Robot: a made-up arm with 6 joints.
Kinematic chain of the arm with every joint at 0, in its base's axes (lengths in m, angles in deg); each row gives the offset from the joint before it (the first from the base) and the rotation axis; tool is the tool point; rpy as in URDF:
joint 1: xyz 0 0 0.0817 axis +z
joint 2: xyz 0 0 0 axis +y
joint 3: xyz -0.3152 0 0.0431 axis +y
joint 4: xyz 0.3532 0 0.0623 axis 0.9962 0 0.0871
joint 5: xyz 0 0 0 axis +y
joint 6: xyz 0.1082 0 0.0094 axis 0.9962 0 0.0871
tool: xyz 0 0 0 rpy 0 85 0
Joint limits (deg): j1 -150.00..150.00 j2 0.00..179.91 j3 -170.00..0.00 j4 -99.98..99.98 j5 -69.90..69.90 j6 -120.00..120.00
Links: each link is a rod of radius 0.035 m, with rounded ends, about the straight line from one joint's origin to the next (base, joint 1, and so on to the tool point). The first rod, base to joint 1, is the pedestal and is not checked.
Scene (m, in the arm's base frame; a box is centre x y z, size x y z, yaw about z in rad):
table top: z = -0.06
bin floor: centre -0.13 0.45 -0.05 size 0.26 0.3 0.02 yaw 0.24
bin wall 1: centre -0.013 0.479 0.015 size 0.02 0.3 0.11 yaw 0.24
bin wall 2: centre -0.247 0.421 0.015 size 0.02 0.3 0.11 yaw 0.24
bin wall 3: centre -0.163 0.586 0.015 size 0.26 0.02 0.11 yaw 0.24
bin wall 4: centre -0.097 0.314 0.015 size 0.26 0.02 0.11 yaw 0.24
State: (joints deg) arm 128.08 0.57 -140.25 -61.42 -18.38 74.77
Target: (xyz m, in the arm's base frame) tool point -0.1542 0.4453 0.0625
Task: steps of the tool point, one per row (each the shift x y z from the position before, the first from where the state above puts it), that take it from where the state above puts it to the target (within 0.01 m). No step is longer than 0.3 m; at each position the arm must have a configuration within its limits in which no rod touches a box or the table.
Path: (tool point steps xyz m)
1: -0.1084 0.1026 0.2154
2: -0.1335 0.1643 0.1448
3: -0.1344 0.2017 0.0566
4: -0.1141 0.2082 -0.0349
5: -0.0790 0.1824 -0.1154
6: -0.0374 0.1292 -0.1723
7: 0.0018 0.0581 -0.1977
8: 0.0316 -0.0176 -0.1892

